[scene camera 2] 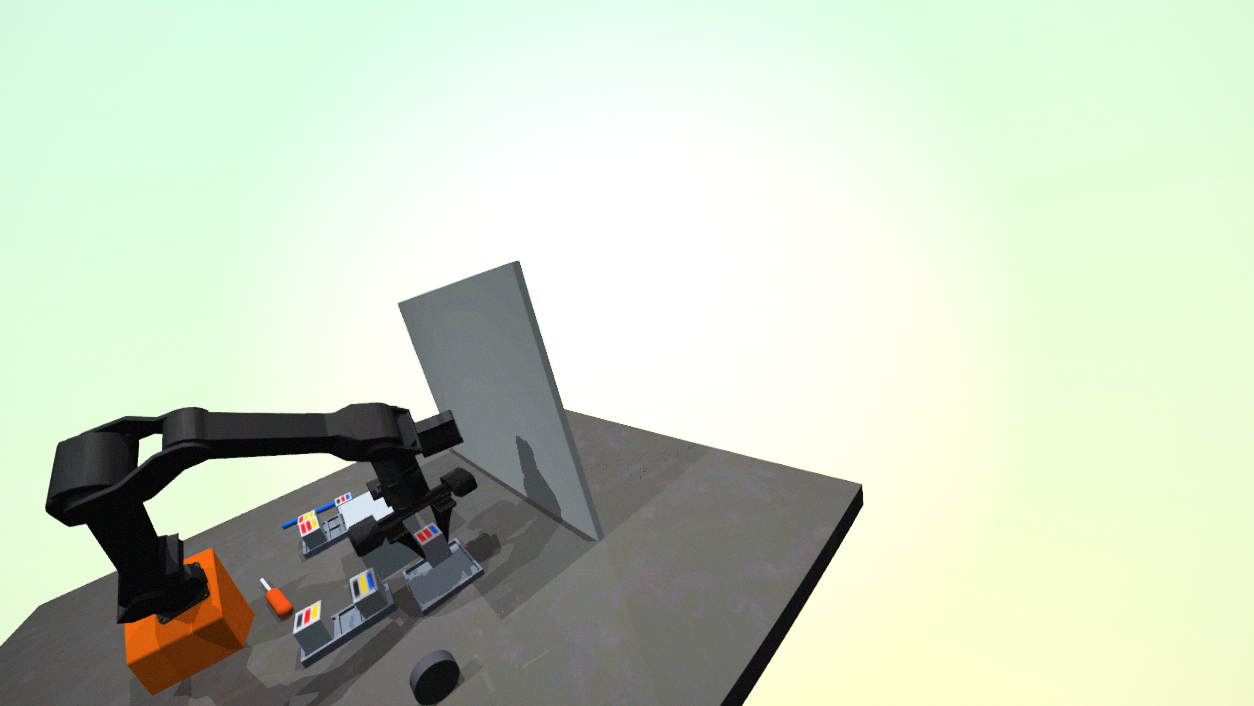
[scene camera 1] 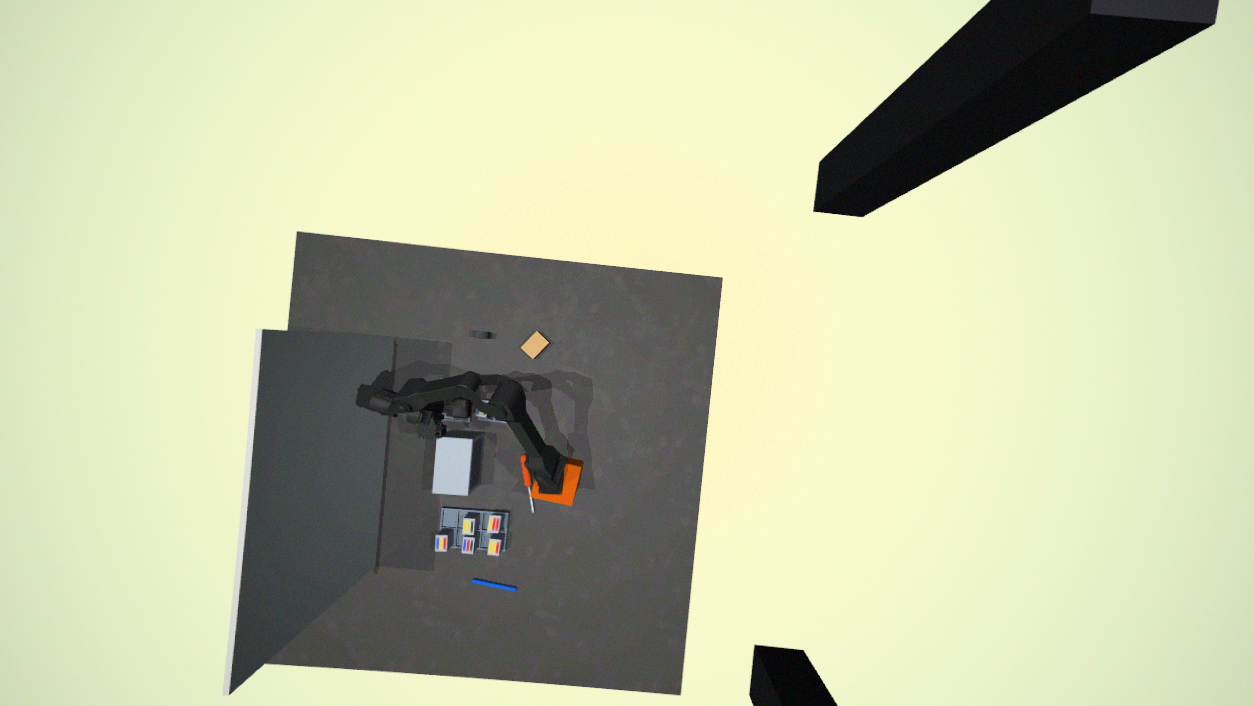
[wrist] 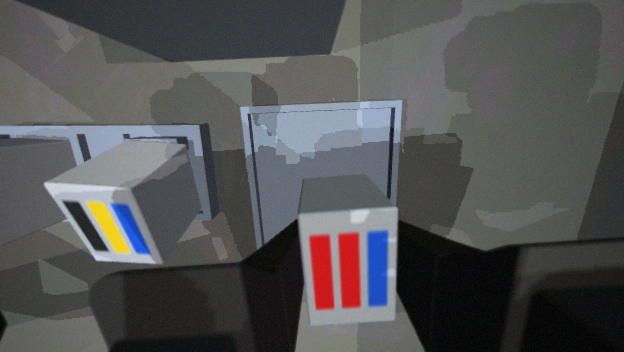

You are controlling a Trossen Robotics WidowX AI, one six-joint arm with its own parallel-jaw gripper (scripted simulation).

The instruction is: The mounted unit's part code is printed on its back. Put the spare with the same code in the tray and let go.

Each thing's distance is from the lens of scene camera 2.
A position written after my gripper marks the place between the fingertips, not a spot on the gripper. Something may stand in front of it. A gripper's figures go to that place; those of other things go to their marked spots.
my gripper [scene camera 2: 435,550]: 76 cm
grey spare [scene camera 2: 431,539]: 72 cm
shallow grey tray [scene camera 2: 431,587]: 76 cm
mounted unit [scene camera 2: 386,559]: 84 cm
The marked spots on the mounted unit and the grey spare are 14 cm apart.
